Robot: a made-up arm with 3 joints. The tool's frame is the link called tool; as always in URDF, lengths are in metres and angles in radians. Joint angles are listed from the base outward. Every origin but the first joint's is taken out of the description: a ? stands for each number. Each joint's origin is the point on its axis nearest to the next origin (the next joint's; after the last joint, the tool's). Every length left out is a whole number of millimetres.
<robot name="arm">
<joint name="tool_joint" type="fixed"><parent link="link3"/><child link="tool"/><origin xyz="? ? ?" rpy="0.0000 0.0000 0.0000"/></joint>
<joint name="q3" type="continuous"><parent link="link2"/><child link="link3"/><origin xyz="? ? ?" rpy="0.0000 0.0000 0.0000"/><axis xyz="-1 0 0"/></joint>
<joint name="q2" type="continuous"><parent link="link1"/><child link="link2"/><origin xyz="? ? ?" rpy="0.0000 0.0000 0.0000"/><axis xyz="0 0 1"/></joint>
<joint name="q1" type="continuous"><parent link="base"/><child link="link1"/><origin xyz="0.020 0.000 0.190" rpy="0.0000 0.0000 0.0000"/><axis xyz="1 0 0"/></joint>
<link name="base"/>
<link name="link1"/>
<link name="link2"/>
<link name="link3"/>
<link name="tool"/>
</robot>
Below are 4 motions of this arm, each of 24 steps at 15 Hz.
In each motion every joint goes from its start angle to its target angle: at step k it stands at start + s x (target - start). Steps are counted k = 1, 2, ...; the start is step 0. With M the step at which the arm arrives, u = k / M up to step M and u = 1 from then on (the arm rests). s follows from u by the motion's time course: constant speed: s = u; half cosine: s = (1 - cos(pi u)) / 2; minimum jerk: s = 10 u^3 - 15 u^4 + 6 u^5.
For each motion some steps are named. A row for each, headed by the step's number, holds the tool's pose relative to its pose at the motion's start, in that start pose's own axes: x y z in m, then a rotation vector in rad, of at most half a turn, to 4 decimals.
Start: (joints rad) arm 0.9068 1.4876 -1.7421
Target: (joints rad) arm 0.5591 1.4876 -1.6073
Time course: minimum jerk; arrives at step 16
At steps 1, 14, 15, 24:
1: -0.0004 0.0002 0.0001 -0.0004 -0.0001 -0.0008
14: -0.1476 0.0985 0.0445 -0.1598 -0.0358 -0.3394
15: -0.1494 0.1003 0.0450 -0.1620 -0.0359 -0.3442
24: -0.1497 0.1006 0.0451 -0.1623 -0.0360 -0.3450

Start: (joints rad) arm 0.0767 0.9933 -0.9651
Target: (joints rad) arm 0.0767 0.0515 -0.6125
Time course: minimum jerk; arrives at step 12
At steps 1, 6, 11, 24:
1: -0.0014 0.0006 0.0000 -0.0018 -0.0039 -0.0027
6: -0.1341 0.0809 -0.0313 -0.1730 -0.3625 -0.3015
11: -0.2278 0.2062 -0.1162 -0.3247 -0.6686 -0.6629
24: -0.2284 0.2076 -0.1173 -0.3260 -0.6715 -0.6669

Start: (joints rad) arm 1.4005 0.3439 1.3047
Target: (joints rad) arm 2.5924 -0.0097 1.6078
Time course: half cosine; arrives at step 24
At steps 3, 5, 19, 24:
3: -0.0048 0.0042 -0.0055 0.0313 0.0091 -0.0180
5: -0.0125 0.0115 -0.0145 0.0854 0.0256 -0.0472
19: -0.0615 0.0967 -0.0925 0.7854 0.2527 -0.2283
24: -0.0629 0.1061 -0.1018 0.8811 0.2783 -0.2272

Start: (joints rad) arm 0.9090 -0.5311 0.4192
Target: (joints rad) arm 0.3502 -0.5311 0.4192
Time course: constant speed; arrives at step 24
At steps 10, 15, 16, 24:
10: -0.0136 0.0023 0.0516 -0.2008 -0.1077 -0.0480
15: -0.0223 0.0075 0.0763 -0.3011 -0.1616 -0.0720
16: -0.0242 0.0089 0.0811 -0.3212 -0.1723 -0.0768
24: -0.0408 0.0236 0.1177 -0.4818 -0.2585 -0.1152

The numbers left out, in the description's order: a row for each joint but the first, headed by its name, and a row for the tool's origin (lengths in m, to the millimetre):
tool: 0.000 -0.360 0.060
q3: -0.170 -0.040 0.000
q2: 0.000 0.000 -0.110

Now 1 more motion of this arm.
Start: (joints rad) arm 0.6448 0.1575 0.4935
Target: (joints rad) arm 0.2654 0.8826 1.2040
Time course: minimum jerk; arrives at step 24
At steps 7, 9, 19, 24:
7: 0.0358 -0.0077 0.0516 -0.1645 -0.0471 0.1007
9: 0.0618 -0.0052 0.0931 -0.2960 -0.0893 0.1809
19: 0.1342 0.1023 0.2699 -0.9549 -0.3902 0.6029
24: 0.1344 0.1170 0.2808 -1.0127 -0.4272 0.6437

